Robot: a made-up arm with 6 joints. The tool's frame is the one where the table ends. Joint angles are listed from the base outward.
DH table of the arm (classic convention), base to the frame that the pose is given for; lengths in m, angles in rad. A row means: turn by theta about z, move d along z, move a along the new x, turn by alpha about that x. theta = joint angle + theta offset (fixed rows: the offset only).
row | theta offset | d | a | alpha
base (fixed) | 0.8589 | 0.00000 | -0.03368 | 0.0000
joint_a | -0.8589 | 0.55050 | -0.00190 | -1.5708
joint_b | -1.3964 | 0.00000 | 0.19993 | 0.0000
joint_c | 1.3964 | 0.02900 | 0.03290 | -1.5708
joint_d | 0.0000 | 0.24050 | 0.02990 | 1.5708
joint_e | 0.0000 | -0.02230 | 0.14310 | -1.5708
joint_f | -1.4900 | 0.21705 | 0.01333 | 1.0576
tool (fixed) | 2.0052 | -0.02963 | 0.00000 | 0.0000
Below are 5 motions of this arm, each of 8 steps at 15 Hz.
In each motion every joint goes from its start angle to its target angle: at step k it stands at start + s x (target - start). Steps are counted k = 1, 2, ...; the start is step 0. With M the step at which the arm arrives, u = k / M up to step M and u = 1 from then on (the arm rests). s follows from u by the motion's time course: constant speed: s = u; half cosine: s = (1 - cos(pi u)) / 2; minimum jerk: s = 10 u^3 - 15 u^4 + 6 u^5.
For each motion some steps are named. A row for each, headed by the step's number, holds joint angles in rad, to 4 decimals.
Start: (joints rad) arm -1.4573 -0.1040 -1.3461 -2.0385 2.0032 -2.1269
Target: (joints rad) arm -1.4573 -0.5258 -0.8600 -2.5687 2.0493 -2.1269
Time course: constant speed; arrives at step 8
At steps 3, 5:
3: -1.4573 -0.2622 -1.1638 -2.2373 2.0205 -2.1269
5: -1.4573 -0.3676 -1.0423 -2.3699 2.0320 -2.1269

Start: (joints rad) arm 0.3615 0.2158 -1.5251 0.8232 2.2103 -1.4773
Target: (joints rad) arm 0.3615 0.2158 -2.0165 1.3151 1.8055 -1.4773
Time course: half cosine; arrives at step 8
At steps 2, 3, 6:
2: 0.3615 0.2158 -1.5971 0.8952 2.1510 -1.4773
3: 0.3615 0.2158 -1.6768 0.9750 2.0854 -1.4773
6: 0.3615 0.2158 -1.9445 1.2431 1.8648 -1.4773

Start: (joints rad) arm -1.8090 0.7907 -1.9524 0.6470 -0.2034 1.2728
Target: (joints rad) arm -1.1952 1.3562 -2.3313 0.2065 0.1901 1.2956
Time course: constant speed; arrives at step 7
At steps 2, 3, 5, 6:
2: -1.6336 0.9523 -2.0607 0.5211 -0.0910 1.2793
3: -1.5459 1.0331 -2.1148 0.4582 -0.0348 1.2826
5: -1.3706 1.1946 -2.2230 0.3324 0.0777 1.2891
6: -1.2829 1.2754 -2.2772 0.2694 0.1339 1.2923

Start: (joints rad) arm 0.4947 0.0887 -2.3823 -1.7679 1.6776 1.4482
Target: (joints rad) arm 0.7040 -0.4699 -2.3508 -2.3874 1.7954 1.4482
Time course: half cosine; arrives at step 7
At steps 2, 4, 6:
2: 0.5341 -0.0165 -2.3764 -1.8845 1.6998 1.4482
4: 0.6226 -0.2528 -2.3630 -2.1466 1.7496 1.4482
6: 0.6936 -0.4422 -2.3524 -2.3567 1.7896 1.4482

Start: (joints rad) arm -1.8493 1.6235 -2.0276 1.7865 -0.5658 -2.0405
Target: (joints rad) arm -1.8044 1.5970 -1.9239 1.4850 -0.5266 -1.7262
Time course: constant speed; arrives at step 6
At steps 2, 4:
2: -1.8343 1.6147 -1.9930 1.6860 -0.5527 -1.9357
4: -1.8194 1.6058 -1.9585 1.5855 -0.5397 -1.8310

